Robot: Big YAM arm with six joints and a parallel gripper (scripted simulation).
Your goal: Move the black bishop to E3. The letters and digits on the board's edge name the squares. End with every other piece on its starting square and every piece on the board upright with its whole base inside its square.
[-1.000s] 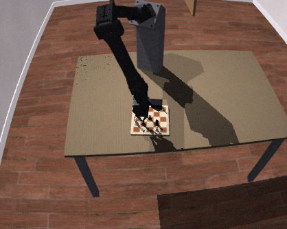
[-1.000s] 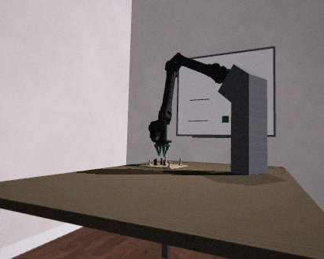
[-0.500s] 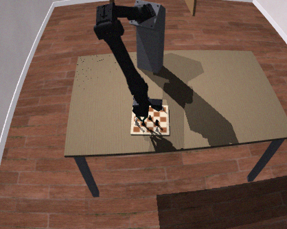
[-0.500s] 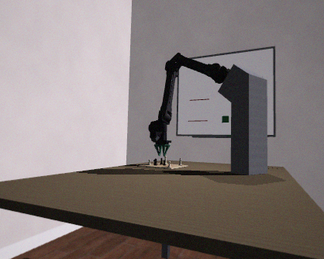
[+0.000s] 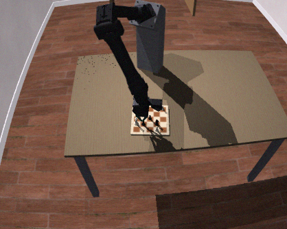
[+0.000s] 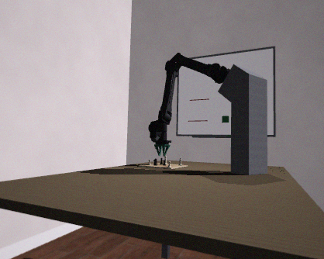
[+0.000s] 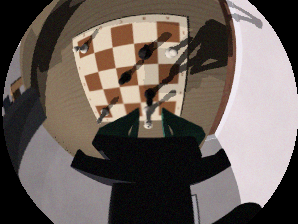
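Now: hand 4 cm above the black bishop. From my hand the other things lie so: chessboard: 6 cm to the left, 6 cm below, 1 cm behind.
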